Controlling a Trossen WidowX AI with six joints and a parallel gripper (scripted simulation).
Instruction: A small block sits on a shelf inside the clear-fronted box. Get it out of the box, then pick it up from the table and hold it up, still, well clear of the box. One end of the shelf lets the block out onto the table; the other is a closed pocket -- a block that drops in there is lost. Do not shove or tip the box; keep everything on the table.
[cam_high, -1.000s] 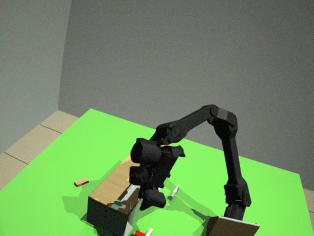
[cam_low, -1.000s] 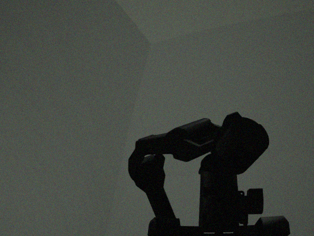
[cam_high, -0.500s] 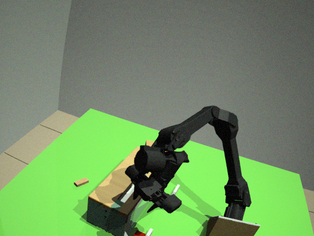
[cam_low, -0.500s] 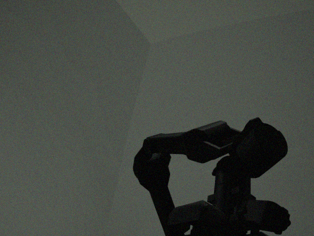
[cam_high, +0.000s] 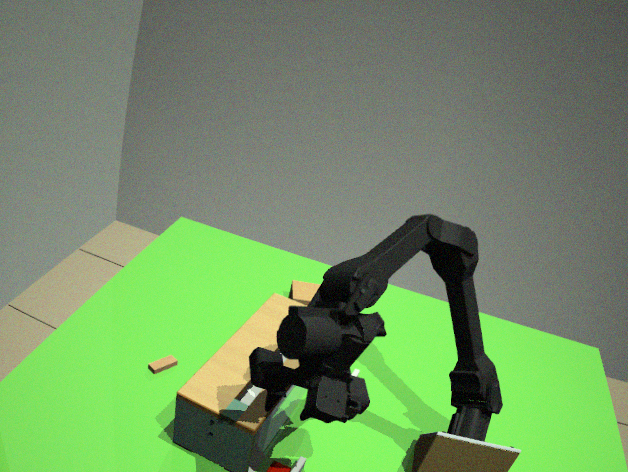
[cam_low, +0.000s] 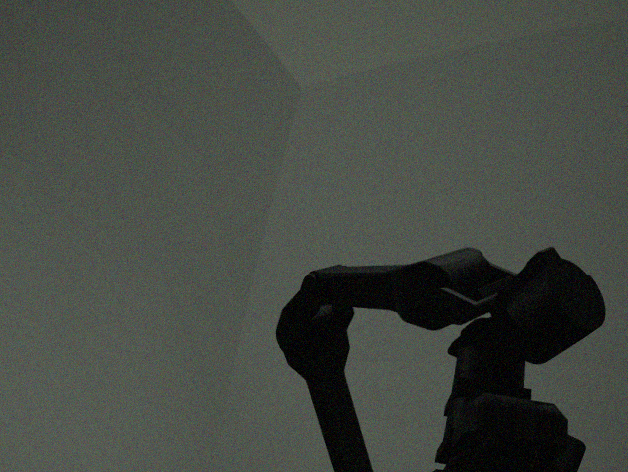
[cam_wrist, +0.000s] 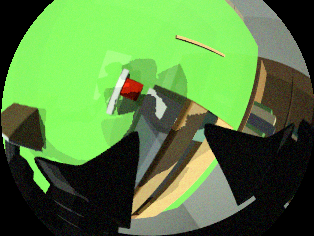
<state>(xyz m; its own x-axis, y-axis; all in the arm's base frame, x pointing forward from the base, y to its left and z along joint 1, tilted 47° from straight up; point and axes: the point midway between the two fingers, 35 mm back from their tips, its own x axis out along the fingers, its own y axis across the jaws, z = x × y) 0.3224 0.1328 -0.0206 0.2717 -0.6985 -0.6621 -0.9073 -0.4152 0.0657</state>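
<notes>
My gripper tip is 14 cm above the red block, 2 cm past it and 1 cm to the right of it. Round my gripper tip: box 17 cm to the right, 10 cm below, 3 cm ahead; tan block 54 cm to the right, 13 cm below, 1 cm ahead.
</notes>
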